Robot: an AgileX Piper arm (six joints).
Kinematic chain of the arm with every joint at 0, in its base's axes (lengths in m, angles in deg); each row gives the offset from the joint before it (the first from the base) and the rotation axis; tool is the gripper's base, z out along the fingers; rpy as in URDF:
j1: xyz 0 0 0.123 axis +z
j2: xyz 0 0 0 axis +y
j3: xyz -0.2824 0 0.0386 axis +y
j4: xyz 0.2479 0 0.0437 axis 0.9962 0 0.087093
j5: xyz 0 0 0 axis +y
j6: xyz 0.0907 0 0.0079 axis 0.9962 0 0.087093
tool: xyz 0 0 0 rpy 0 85.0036 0
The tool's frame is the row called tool.
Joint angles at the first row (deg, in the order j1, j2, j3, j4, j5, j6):
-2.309 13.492 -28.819 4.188 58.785 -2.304
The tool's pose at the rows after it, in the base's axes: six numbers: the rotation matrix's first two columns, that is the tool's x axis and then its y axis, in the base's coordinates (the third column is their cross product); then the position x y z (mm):
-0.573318 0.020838 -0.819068 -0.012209 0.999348 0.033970 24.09 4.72 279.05
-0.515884 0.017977 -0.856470 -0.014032 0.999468 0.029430 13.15 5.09 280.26
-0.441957 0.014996 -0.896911 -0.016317 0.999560 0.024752 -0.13 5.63 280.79
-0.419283 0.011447 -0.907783 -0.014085 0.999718 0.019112 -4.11 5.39 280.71
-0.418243 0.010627 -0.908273 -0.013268 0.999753 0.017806 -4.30 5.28 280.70
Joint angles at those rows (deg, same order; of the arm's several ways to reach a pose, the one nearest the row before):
-2.308 10.059 -28.761 4.187 58.783 -2.303
-2.308 6.074 -28.763 4.133 58.838 -2.302
-2.311 1.242 -28.762 4.136 58.837 -2.306
-2.307 -0.204 -28.762 3.841 58.836 -2.302
-2.307 -0.273 -28.763 3.755 58.836 -2.302

